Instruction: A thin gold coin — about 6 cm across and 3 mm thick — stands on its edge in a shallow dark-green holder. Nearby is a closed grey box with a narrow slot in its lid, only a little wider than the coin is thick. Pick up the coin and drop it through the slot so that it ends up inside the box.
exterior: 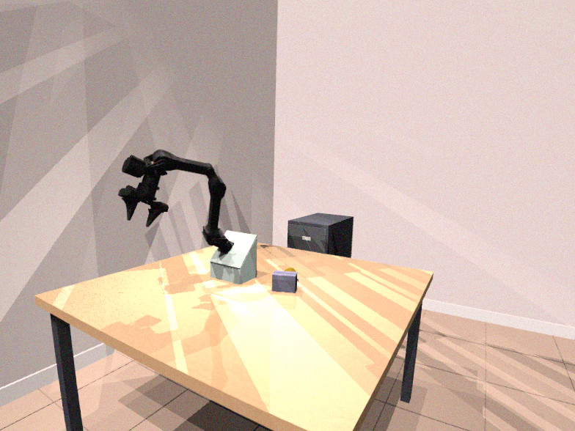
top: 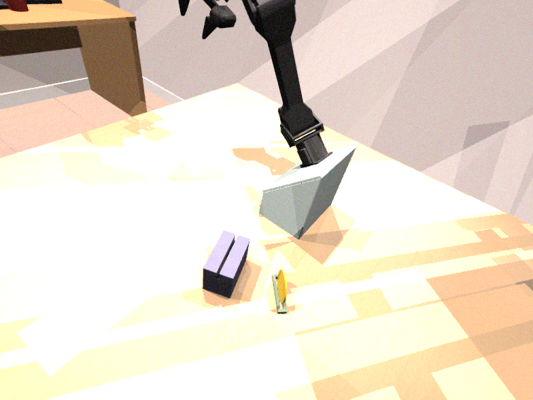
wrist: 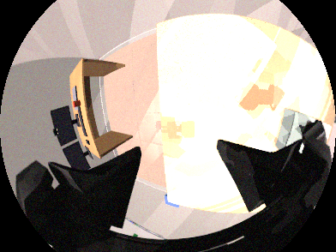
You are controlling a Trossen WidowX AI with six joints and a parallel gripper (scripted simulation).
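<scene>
My gripper tip is now 23 cm short of the gold coin, 61 cm to the right of it and 28 cm above it.
</scene>
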